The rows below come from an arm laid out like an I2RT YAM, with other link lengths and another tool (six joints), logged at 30 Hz.
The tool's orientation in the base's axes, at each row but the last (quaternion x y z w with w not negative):
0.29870, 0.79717, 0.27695, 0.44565
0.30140, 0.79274, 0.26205, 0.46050
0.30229, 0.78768, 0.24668, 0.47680
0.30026, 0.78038, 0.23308, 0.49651
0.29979, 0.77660, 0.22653, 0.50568
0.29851, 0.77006, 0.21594, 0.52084
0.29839, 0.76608, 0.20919, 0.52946
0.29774, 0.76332, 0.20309, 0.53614
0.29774, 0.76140, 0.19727, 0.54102
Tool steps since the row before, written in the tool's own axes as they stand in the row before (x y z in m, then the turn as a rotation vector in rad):
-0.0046, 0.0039, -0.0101, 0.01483, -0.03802, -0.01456
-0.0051, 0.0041, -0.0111, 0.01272, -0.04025, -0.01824
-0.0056, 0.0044, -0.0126, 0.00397, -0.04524, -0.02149
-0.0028, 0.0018, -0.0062, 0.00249, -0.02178, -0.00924
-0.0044, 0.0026, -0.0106, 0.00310, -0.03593, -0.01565
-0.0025, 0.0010, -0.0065, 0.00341, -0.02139, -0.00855
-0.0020, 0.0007, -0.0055, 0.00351, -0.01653, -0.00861
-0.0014, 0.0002, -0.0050, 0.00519, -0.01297, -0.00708
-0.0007, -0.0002, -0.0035, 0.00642, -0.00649, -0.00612
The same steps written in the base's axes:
-0.0060, -0.0025, 0.0098, -0.02777, -0.01723, -0.02845
-0.0069, -0.0024, 0.0106, -0.03073, -0.02078, -0.02717
-0.0083, -0.0022, 0.0117, -0.03169, -0.03080, -0.02391
-0.0043, -0.0011, 0.0054, -0.01443, -0.01435, -0.01232
-0.0078, -0.0017, 0.0087, -0.02387, -0.02439, -0.01951
-0.0051, -0.0011, 0.0047, -0.01394, -0.01343, -0.01295
-0.0045, -0.0009, 0.0038, -0.01287, -0.00980, -0.00990
-0.0043, -0.0007, 0.0028, -0.01101, -0.00605, -0.00936
-0.0032, -0.0005, 0.0015, -0.00884, -0.00042, -0.00651

